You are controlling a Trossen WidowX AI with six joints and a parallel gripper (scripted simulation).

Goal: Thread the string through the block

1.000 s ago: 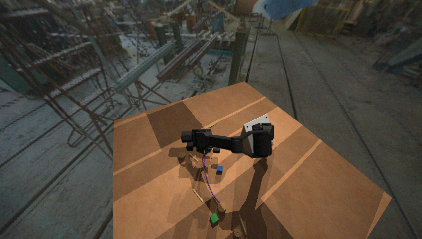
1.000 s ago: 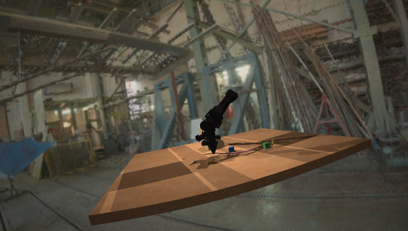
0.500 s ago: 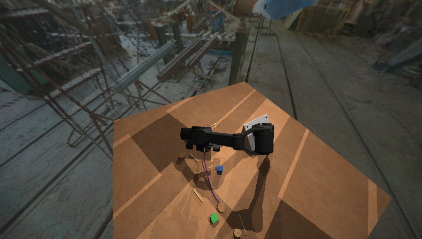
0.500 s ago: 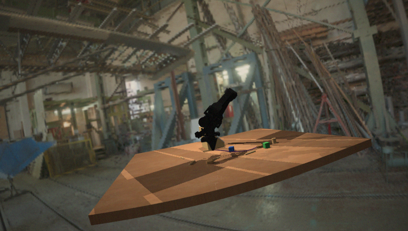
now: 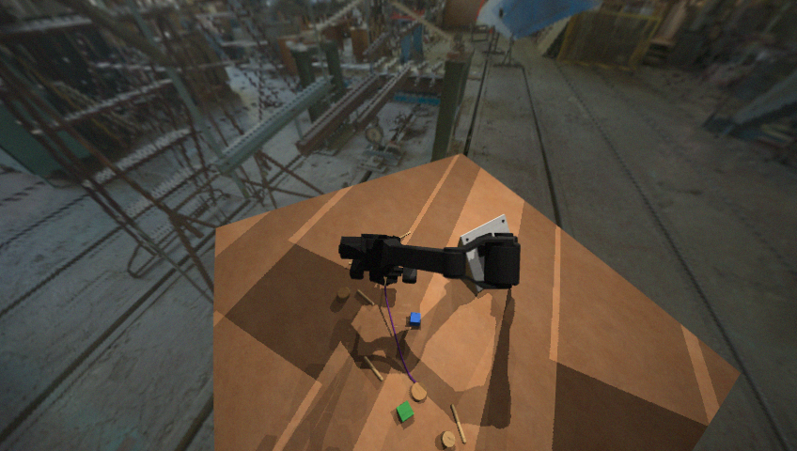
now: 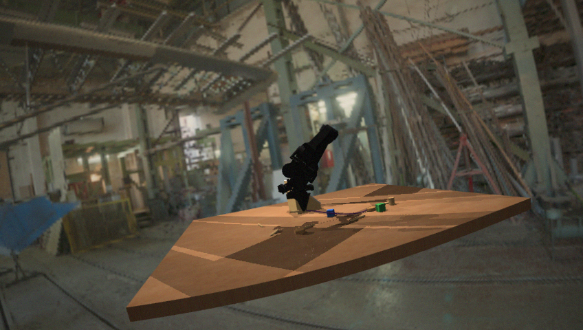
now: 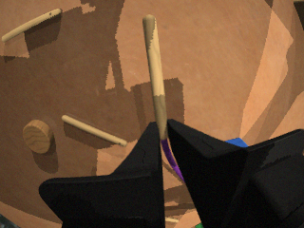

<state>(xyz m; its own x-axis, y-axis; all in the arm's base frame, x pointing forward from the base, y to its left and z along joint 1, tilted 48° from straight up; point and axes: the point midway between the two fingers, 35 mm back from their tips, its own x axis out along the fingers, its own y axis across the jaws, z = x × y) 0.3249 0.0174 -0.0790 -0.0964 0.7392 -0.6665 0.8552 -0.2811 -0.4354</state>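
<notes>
The thin stick lies 10 mm to the right of my gripper tip and 10 mm behind it. Also, from my gripper tip: blue block: 120 mm to the left, 40 mm below, 40 mm behind; round wooden button: 290 mm to the left, 50 mm below, 40 mm ahead; green cube: 310 mm to the left, 90 mm ahead, 40 mm below.
</notes>
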